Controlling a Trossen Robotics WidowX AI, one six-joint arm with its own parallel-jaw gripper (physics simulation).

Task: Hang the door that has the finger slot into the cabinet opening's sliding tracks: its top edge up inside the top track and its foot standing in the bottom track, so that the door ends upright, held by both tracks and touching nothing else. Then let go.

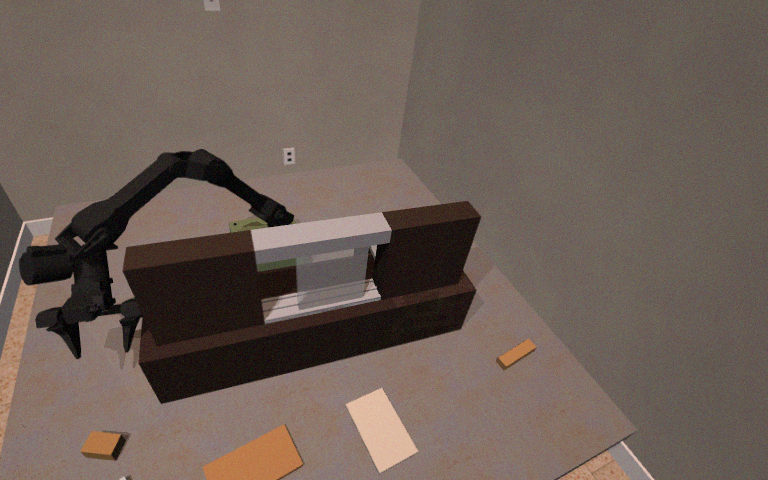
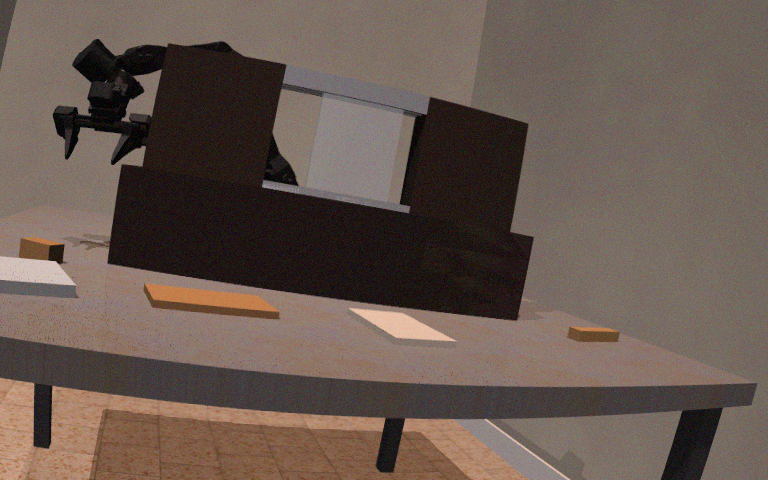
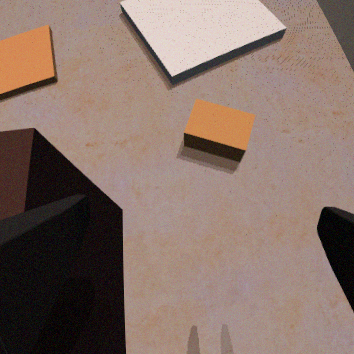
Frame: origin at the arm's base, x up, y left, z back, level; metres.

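Seen in the pictures: gripper, fingertip midpoint: [image 1: 103, 355] [image 2: 88, 160] [image 3: 205, 213].
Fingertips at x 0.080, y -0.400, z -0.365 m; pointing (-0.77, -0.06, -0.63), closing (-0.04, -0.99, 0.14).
A point is followed by its place in that frame.
The dark brown cabinet [image 1: 317, 348] @(x -0.006, y 0.015, z -0.413 m) [image 2: 317, 254] @(x -0.010, y 0.016, z -0.413 m) [image 3: 107, 260] @(x -0.029, y -0.334, z -0.356 m) has an opening with a pale top track [image 1: 320, 234] @(x 0.299, y 0.033, z -0.363 m) [image 2: 362, 90] @(x 0.281, y 0.048, z -0.381 m) and a grooved bottom track [image 1: 277, 312] @(x 0.092, y -0.061, z -0.361 m) [image 2: 283, 188] @(x 0.088, y -0.055, z -0.379 m). A translucent pane [image 1: 331, 280] @(x 0.171, y 0.056, z -0.371 m) [image 2: 356, 147] @(x 0.181, y 0.060, z -0.371 m) stands upright in the opening; no finger slot can be made out on it. A white slab [image 2: 33, 276] @(x -0.065, y -0.395, z -0.670 m) [image 3: 200, 35] @(x -0.065, y -0.434, z -0.603 m) lies flat on the table. I cannot tell which piece is the door with the finger slot. My gripper [image 1: 102, 353] @(x 0.080, y -0.400, z -0.365 m) [image 2: 91, 160] @(x 0.080, y -0.400, z -0.365 m) [image 3: 205, 213] @(x 0.080, y -0.400, z -0.365 m) is open and empty, above the table beside the cabinet's left end.
An orange block [image 1: 103, 444] @(x -0.051, y -0.432, z -0.479 m) [image 2: 40, 249] @(x -0.060, y -0.433, z -0.498 m) [image 3: 217, 125] @(x -0.051, y -0.434, z -0.471 m) and an orange slab [image 1: 254, 455] @(x -0.070, y -0.159, z -0.580 m) [image 2: 209, 300] @(x -0.070, y -0.164, z -0.617 m) [image 3: 25, 60] @(x -0.071, y -0.215, z -0.602 m) lie in front. A cream slab [image 1: 382, 430] @(x -0.071, y 0.108, z -0.614 m) [image 2: 402, 326] @(x -0.071, y 0.106, z -0.620 m) and a small orange bar [image 1: 516, 354] @(x -0.061, y 0.512, z -0.548 m) [image 2: 592, 333] @(x -0.065, y 0.498, z -0.563 m) lie further right. A green object [image 1: 243, 226] @(x 0.000, y -0.094, z 0.064 m) shows partly behind the cabinet.
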